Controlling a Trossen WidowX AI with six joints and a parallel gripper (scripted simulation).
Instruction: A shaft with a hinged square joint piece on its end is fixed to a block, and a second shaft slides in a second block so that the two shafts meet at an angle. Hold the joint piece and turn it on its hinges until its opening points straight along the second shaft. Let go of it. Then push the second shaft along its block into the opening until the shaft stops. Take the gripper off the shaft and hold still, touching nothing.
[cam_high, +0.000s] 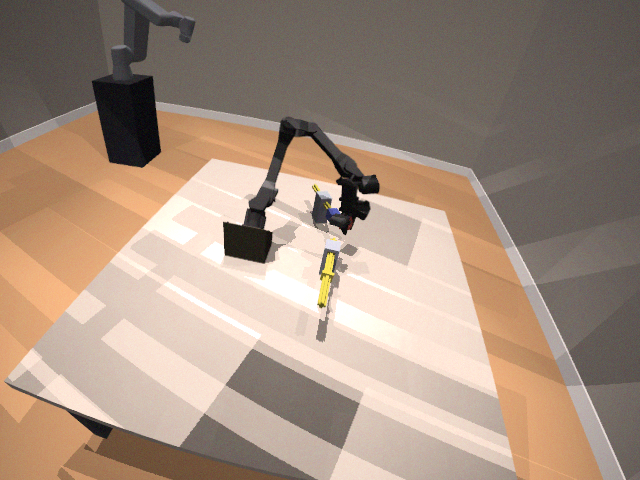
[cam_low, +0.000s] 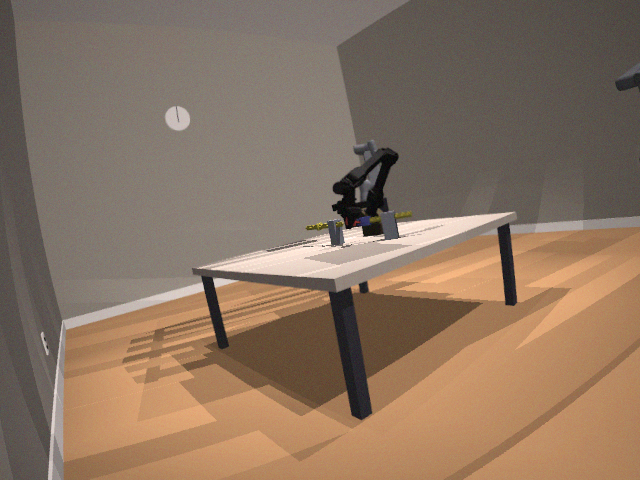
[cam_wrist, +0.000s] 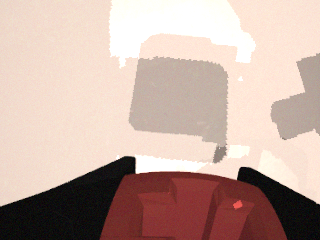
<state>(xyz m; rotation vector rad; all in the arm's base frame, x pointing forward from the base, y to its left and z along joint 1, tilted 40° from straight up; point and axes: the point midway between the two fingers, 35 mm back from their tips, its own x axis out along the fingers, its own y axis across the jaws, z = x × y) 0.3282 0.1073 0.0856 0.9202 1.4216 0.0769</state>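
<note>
The red joint piece is 2 cm behind my gripper tip, 1 cm to the left of it and 3 cm above it.
</note>
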